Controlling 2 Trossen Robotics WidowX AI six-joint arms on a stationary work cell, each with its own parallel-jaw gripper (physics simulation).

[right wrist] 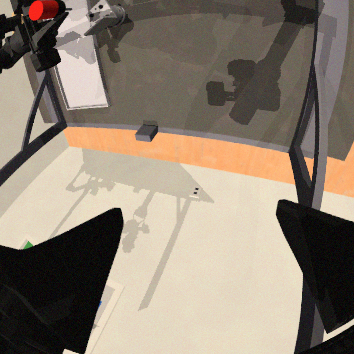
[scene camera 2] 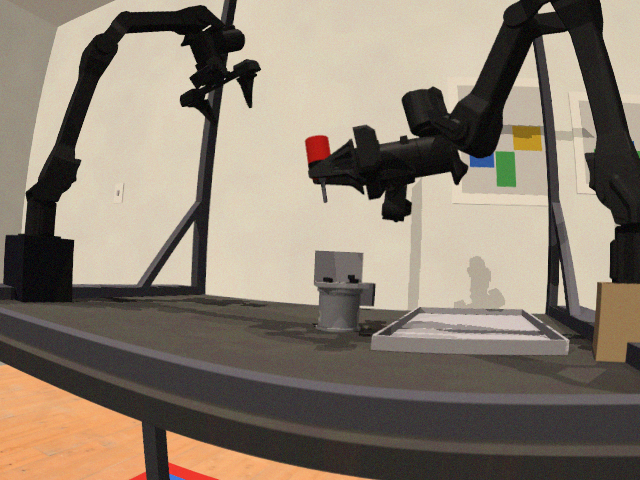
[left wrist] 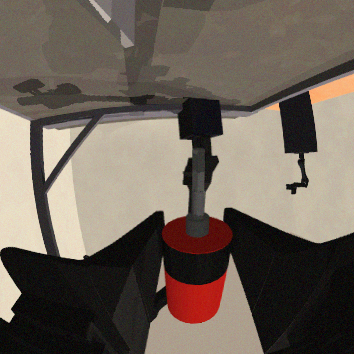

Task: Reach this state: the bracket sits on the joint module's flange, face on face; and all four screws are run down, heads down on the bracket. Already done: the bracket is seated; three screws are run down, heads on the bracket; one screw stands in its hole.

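Pixels of known places: left gripper, between the fingertips: (right wrist: 64, 4) (scene camera 2: 310, 177) (left wrist: 193, 216); right gripper, between the fingertips: (right wrist: 202, 212) (scene camera 2: 232, 116); left arm's base, origin of its link: (right wrist: 16, 22); right arm's base, origin of its link: (left wrist: 200, 136).
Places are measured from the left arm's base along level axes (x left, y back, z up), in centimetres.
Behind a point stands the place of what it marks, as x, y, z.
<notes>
My left gripper (scene camera 2: 316, 171) @(-1.8, -45.0, 13.5) (left wrist: 193, 216) @(-1.8, -45.0, 13.5) is shut on the red-handled screwdriver (scene camera 2: 317, 148) @(-0.9, -43.4, 17.4) (left wrist: 194, 300) @(-3.2, -42.7, 17.2) (right wrist: 44, 9) @(-2.6, -46.2, 18.5), high above and apart from the joint module. Its grey shaft points down in the scene view. The grey joint module (scene camera 2: 338, 311) @(-1.8, -39.4, -4.9) (right wrist: 119, 15) @(-4.4, -43.7, -5.6) stands upright on the table. The bracket (scene camera 2: 338, 266) @(-6.5, -42.7, 1.1) sits on its flange, with one plate rising upright. Small dark screw heads (scene camera 2: 327, 279) @(-1.3, -41.1, -0.7) (scene camera 2: 353, 278) @(-6.6, -40.1, -0.5) show on the bracket; their exact number and heights are too small to tell. My right gripper (scene camera 2: 231, 112) @(-14.2, -75.1, 31.9) (right wrist: 202, 212) @(-14.2, -75.1, 31.9) is open and empty, high at the upper left of the scene view.
A shallow white tray (scene camera 2: 467, 347) @(5.2, -19.3, -7.0) (right wrist: 82, 90) @(-29.5, -27.8, -7.3) lies right of the module in the scene view. A dark grey block (scene camera 2: 368, 294) @(-36.7, -53.2, -4.5) shows behind the module. A tan box (scene camera 2: 615, 321) @(5.0, -3.3, -3.7) stands at the right edge. Dark frame posts (scene camera 2: 203, 206) @(-26.1, -95.3, 14.7) rise behind the table.
</notes>
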